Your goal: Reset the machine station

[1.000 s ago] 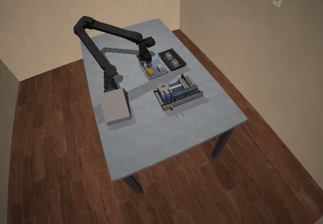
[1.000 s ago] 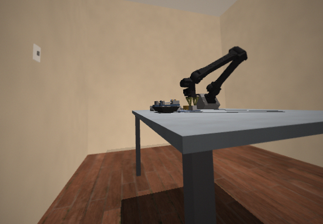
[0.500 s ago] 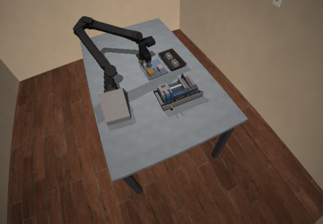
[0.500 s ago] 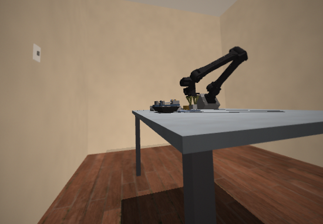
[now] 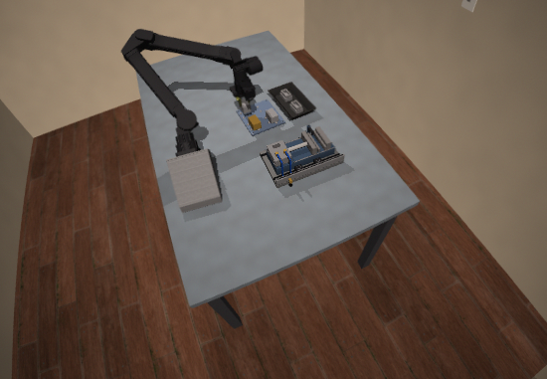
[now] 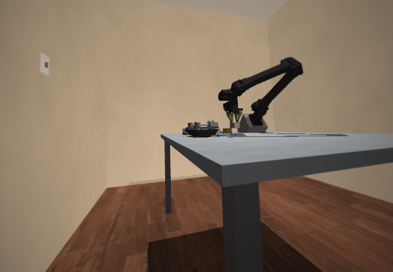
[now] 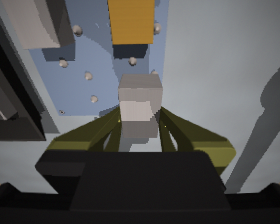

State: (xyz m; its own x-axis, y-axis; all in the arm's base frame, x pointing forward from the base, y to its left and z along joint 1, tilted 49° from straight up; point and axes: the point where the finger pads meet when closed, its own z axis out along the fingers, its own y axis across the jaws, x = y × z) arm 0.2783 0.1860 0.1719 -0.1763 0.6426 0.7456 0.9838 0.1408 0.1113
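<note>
The yellow brass blank lies 90 mm to the right of my hand, 50 mm below it and 20 mm ahead of it. From my hand the other things lie so: blue vise base 330 mm to the right, 160 mm ahead, 40 mm below.
</note>
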